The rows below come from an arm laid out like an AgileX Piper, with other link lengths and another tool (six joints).
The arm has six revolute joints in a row. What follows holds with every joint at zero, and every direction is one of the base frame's.
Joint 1 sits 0.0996 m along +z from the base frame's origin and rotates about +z.
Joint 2 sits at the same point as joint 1 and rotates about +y.
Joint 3 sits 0.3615 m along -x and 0.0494 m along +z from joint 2 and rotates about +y.
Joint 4 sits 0.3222 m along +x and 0.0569 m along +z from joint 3 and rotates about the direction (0.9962, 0, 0.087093).
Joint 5 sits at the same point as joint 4 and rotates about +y.
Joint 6 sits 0.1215 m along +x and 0.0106 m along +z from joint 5 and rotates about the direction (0.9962, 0, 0.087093).
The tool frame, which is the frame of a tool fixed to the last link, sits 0.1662 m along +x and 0.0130 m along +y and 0.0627 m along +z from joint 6; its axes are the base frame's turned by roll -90.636, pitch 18.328 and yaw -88.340 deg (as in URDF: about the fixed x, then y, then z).
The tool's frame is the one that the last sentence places.
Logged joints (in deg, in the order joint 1, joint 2, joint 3, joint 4, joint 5, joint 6), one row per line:
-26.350 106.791 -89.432 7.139 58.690 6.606
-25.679 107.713 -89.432 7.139 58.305 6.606
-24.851 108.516 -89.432 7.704 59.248 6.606
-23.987 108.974 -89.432 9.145 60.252 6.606
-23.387 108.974 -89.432 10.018 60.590 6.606
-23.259 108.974 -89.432 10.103 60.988 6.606
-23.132 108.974 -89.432 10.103 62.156 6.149
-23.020 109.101 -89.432 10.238 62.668 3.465
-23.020 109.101 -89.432 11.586 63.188 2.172
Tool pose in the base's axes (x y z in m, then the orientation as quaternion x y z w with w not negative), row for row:
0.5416 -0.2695 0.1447 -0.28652 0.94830 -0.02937 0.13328
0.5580 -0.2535 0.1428 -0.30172 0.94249 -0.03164 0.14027
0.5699 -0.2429 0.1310 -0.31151 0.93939 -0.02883 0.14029
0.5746 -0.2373 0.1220 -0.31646 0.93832 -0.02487 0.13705
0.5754 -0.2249 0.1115 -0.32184 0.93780 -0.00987 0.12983
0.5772 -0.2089 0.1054 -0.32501 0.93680 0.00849 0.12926
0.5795 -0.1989 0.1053 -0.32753 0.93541 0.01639 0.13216
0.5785 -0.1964 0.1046 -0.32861 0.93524 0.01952 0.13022
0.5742 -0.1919 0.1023 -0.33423 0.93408 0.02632 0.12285
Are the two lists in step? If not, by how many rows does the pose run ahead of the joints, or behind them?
The pose runs 2 rows behind the joints: the pose in row i belongs to the joints in row i - 2.
